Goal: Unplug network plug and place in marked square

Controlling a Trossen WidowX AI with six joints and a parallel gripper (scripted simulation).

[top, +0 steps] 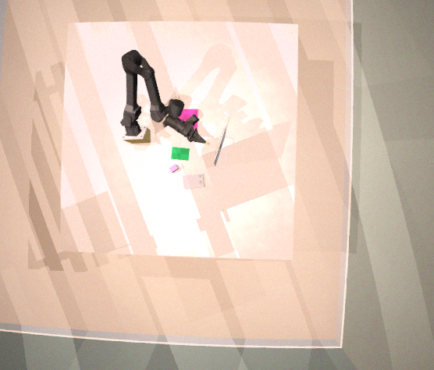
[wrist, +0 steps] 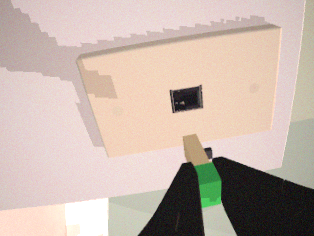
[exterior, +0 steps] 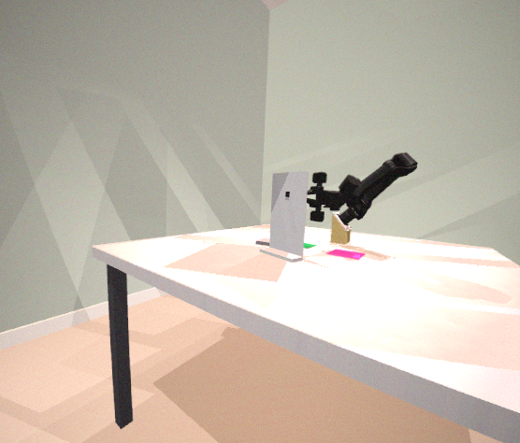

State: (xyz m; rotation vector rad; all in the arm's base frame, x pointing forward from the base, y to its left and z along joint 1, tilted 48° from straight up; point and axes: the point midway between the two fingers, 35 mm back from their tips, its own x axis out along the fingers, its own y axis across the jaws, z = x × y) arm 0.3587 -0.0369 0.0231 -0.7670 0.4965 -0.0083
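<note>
The magenta square is 210 mm below my gripper tip, 140 mm to the left of it and 140 mm behind it. From my gripper tip the other things lie so: panel: 80 mm below, 70 mm ahead, 10 mm to the right; network plug: right at my gripper tip.
</note>
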